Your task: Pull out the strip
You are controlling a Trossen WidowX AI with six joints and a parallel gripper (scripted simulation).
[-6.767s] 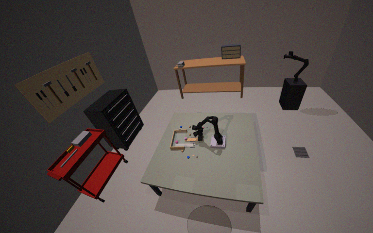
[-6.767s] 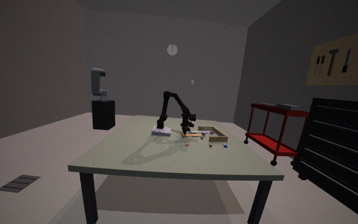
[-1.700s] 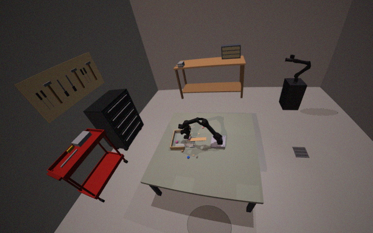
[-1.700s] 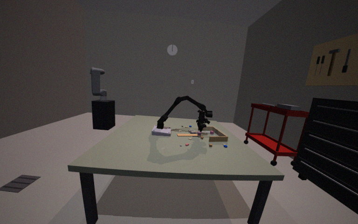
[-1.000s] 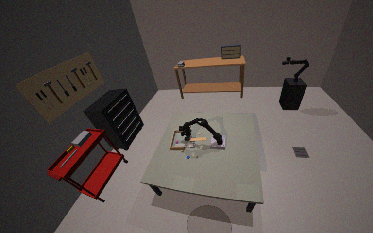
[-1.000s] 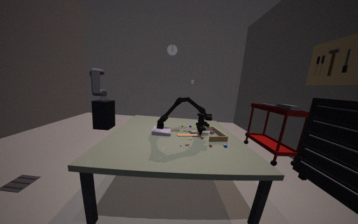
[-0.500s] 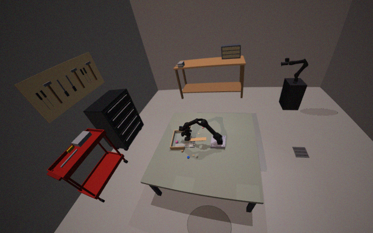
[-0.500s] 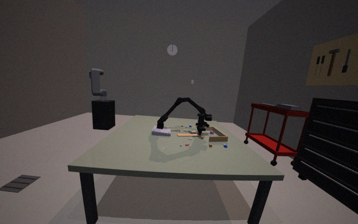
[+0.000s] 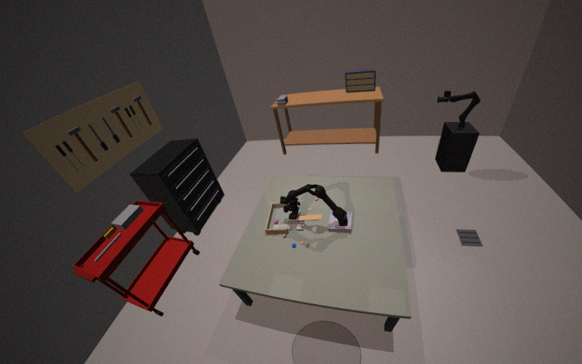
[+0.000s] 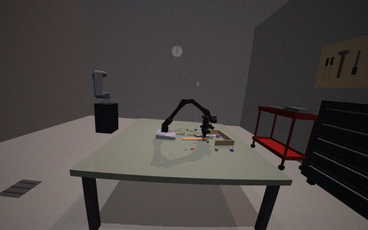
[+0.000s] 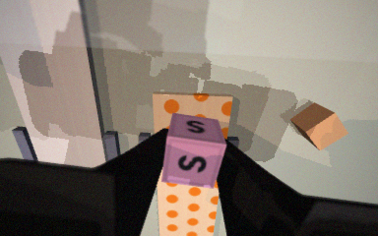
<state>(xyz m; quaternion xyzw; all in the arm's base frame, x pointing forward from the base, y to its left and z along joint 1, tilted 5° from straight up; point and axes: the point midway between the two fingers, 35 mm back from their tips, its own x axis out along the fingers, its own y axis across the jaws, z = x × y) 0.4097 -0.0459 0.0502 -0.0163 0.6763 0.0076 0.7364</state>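
The pale cube is 8 cm behind my gripper tip, 8 cm to the left of it and 2 cm below it.
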